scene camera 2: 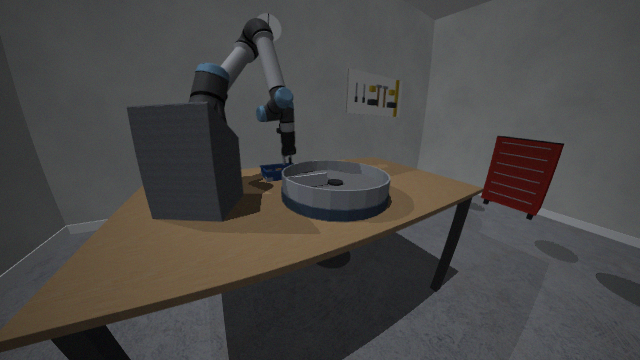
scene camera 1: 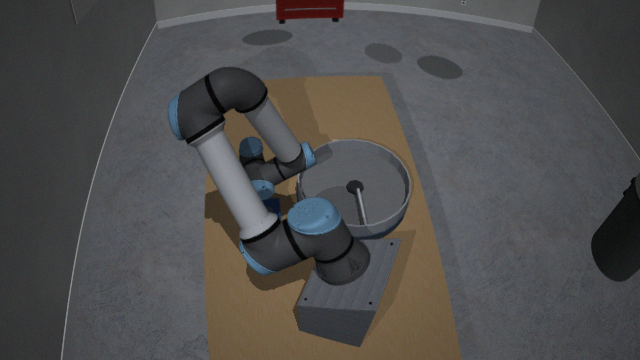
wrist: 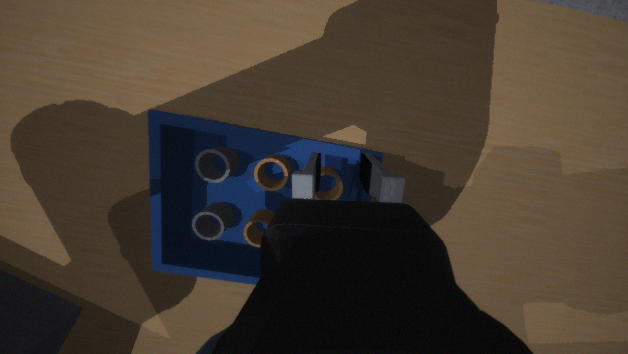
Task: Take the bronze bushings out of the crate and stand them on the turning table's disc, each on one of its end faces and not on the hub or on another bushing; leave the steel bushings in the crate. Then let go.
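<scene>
The blue crate lies under my gripper. In the wrist view two steel bushings stand upright at its left end. A bronze bushing stands beside them, another bronze bushing is partly hidden by the gripper body, and a third bronze bushing shows between the fingers, lower than their tips. My gripper is open and empty above the crate's right part. The turning table's disc, with its dark hub, shows no bushing in the visible part.
A high grey wall rings the disc. A thin light bar runs from the hub to the wall. The grey arm pedestal stands close by. A red cabinet stands on the floor.
</scene>
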